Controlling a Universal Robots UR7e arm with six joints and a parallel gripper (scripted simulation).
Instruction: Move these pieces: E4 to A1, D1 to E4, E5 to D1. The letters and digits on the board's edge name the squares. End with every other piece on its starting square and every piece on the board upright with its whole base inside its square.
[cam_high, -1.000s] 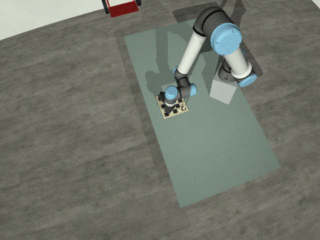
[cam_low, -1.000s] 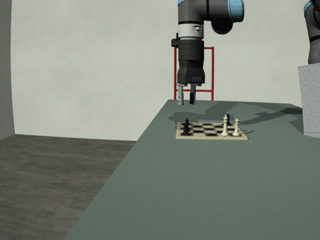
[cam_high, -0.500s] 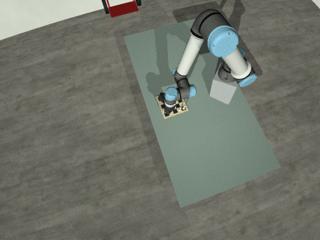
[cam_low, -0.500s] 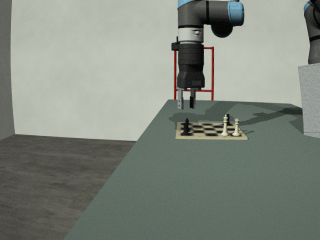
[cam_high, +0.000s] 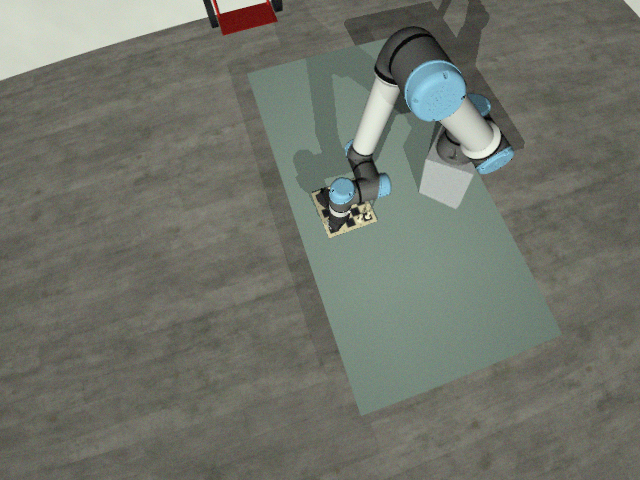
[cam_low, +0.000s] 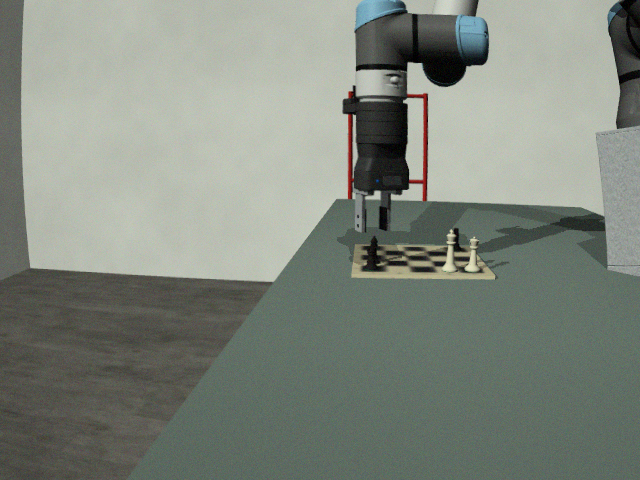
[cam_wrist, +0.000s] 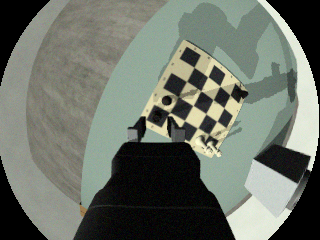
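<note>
Now: hand 6 cm above the dark piece. The rest, counted from my hand: white king 12 cm behind, 4 cm below, 1 cm to the right; white queen 16 cm behind, 5 cm below, 2 cm to the right; chessboard 8 cm to the right, 8 cm below, 7 cm behind.
</note>
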